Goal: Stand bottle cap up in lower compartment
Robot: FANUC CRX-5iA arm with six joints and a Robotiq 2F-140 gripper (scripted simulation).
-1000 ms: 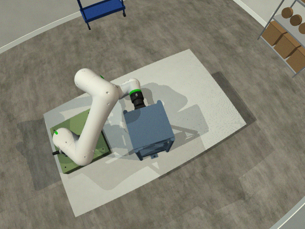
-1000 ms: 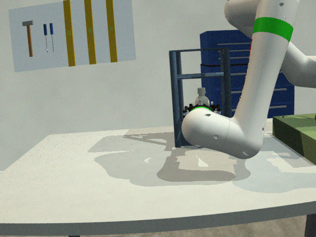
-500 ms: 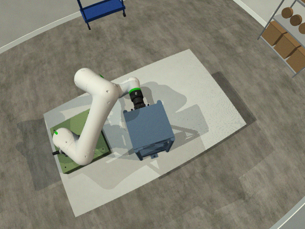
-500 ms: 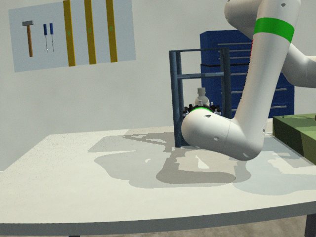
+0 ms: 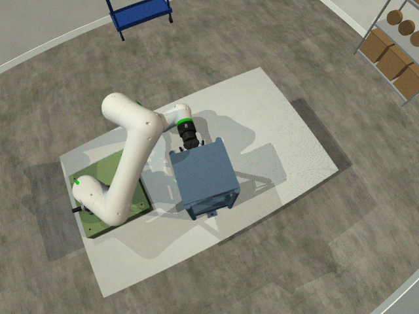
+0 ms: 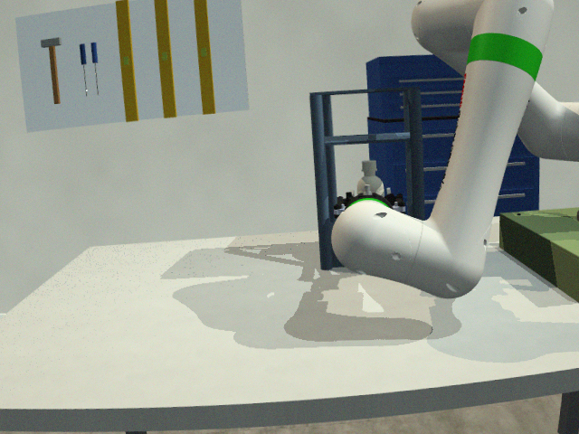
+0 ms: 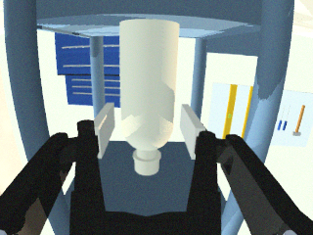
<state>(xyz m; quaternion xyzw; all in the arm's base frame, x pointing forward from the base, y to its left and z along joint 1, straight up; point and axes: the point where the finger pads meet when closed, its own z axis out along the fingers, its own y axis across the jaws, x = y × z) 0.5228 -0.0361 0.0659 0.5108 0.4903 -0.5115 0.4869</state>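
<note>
Now: the bottle 30 mm to the right of my hand and 10 mm above it. Also, from my hand: shelving unit 90 mm to the right, 40 mm above.
</note>
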